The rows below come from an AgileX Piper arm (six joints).
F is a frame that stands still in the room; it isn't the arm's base.
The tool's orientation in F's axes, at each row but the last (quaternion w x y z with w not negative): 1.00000, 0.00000, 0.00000, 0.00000; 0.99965, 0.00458, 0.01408, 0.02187; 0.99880, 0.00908, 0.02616, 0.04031; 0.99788, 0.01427, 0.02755, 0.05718; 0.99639, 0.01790, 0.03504, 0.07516; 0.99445, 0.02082, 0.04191, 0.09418; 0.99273, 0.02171, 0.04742, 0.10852; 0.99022, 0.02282, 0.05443, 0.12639; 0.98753, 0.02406, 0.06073, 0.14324; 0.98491, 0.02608, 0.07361, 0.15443
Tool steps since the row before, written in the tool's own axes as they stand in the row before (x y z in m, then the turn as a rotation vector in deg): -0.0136, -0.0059, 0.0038, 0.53, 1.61, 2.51; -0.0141, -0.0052, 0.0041, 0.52, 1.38, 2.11; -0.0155, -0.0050, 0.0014, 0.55, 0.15, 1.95; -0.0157, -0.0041, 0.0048, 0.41, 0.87, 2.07; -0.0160, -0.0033, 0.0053, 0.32, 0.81, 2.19; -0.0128, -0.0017, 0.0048, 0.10, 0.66, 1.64; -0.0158, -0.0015, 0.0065, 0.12, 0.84, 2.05; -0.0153, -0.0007, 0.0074, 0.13, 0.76, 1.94; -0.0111, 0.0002, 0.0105, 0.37, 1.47, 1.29; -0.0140, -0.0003, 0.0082, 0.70, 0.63, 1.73
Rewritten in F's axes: -0.0136, -0.0059, 0.0038, 0.53, 1.61, 2.51; -0.0137, -0.0058, 0.0044, 0.52, 1.38, 2.11; -0.0150, -0.0063, 0.0021, 0.64, 0.16, 1.92; -0.0148, -0.0060, 0.0055, 0.43, 0.86, 2.07; -0.0149, -0.0058, 0.0062, 0.35, 0.78, 2.19; -0.0118, -0.0042, 0.0057, 0.12, 0.61, 1.66; -0.0144, -0.0051, 0.0078, 0.14, 0.78, 2.07; -0.0137, -0.0048, 0.0089, 0.16, 0.71, 1.96; -0.0093, -0.0033, 0.0117, 0.10, 1.47, 1.33; -0.0118, -0.0048, 0.0100, 0.73, 0.77, 1.66
